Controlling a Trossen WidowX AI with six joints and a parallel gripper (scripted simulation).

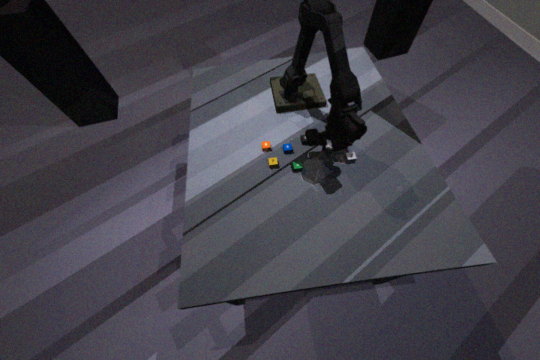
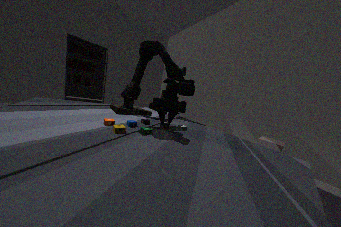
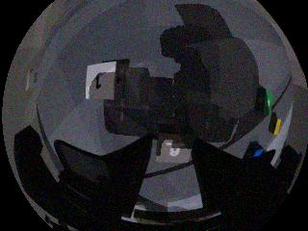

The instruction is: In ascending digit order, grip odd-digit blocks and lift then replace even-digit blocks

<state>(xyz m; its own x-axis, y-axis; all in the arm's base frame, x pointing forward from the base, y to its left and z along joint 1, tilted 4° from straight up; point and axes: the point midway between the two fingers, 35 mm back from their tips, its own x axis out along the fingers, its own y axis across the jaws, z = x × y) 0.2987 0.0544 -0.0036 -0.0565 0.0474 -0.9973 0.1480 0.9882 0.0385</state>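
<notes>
My gripper tip is now 10 mm past the yellow block and 220 mm to the left of it. Round my gripper tip: grey block right at my gripper tip; dark block 70 mm behind, 70 mm to the right; white block 60 mm ahead, 60 mm to the left.
</notes>
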